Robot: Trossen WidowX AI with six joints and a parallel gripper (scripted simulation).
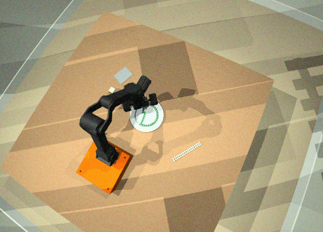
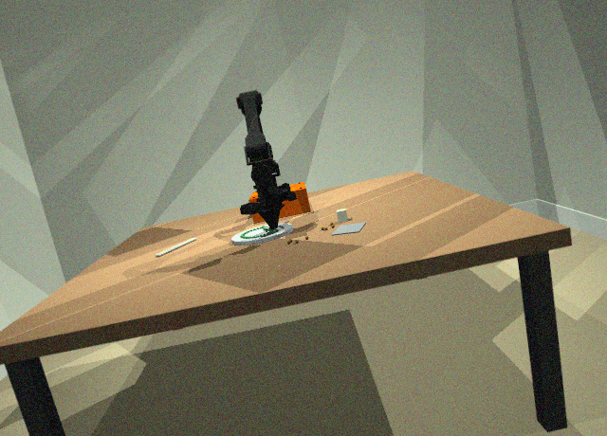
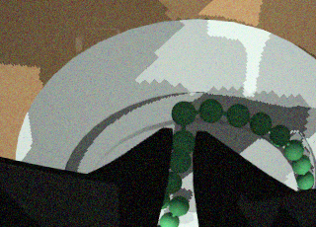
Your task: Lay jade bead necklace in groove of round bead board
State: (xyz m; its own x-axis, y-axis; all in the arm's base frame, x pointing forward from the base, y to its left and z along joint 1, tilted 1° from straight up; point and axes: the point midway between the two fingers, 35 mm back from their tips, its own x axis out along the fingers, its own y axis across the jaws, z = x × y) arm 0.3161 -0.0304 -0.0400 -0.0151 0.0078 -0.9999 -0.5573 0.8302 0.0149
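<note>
My gripper tip is now 40 mm past the round bead board, 40 mm to the left of it and 10 mm above it. Round my gripper tip: grey flat plate: 150 mm ahead, 200 mm to the left, 20 mm below; small white cube: 30 mm ahead, 210 mm to the left.
</note>
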